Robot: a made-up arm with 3 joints. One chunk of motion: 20 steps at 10 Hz.
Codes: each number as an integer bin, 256 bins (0 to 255) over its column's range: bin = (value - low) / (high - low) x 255, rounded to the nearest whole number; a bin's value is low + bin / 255 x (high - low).
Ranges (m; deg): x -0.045..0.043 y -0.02..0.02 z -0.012..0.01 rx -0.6..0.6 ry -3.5..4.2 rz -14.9..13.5
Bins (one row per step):
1: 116 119 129 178 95 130
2: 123 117 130 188 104 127
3: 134 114 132 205 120 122
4: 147 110 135 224 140 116
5: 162 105 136 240 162 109
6: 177 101 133 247 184 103
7: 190 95 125 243 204 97
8: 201 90 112 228 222 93
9: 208 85 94 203 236 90
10: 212 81 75 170 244 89
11: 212 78 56 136 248 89
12: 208 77 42 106 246 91
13: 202 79 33 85 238 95
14: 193 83 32 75 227 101
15: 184 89 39 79 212 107
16: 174 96 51 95 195 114
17: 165 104 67 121 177 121
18: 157 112 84 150 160 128
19: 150 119 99 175 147 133
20: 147 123 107 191 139 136
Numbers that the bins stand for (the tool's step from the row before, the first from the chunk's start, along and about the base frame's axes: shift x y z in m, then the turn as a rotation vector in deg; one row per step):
1: -0.00497 -0.00133 -0.00087 0.238 -0.631 -0.422
2: -0.00255 -0.00165 -0.00078 0.285 -0.360 -0.756
3: 0.00124 -0.00212 -0.00061 0.365 0.124 -1.313
4: 0.00573 -0.00275 -0.00035 0.454 0.727 -1.981
5: 0.01091 -0.00353 -0.00027 0.529 1.392 -2.760
6: 0.01608 -0.00416 -0.00053 0.562 2.056 -3.429
7: 0.02057 -0.00510 -0.00122 0.544 2.660 -4.097
8: 0.02436 -0.00588 -0.00234 0.473 3.204 -4.542
9: 0.02678 -0.00667 -0.00389 0.355 3.626 -4.876
10: 0.02816 -0.00729 -0.00553 0.200 3.868 -4.988
11: 0.02816 -0.00776 -0.00717 0.040 3.989 -4.988
12: 0.02678 -0.00792 -0.00838 -0.101 3.928 -4.765
13: 0.02471 -0.00761 -0.00915 -0.200 3.687 -4.320
14: 0.02160 -0.00698 -0.00924 -0.247 3.355 -3.651
15: 0.01850 -0.00604 -0.00864 -0.228 2.902 -2.983
16: 0.01505 -0.00494 -0.00760 -0.153 2.388 -2.204
17: 0.01194 -0.00369 -0.00622 -0.031 1.845 -1.424
18: 0.00918 -0.00243 -0.00475 0.106 1.331 -0.644
19: 0.00676 -0.00133 -0.00346 0.224 0.939 -0.087
20: 0.00573 -0.00071 -0.00277 0.299 0.697 0.247

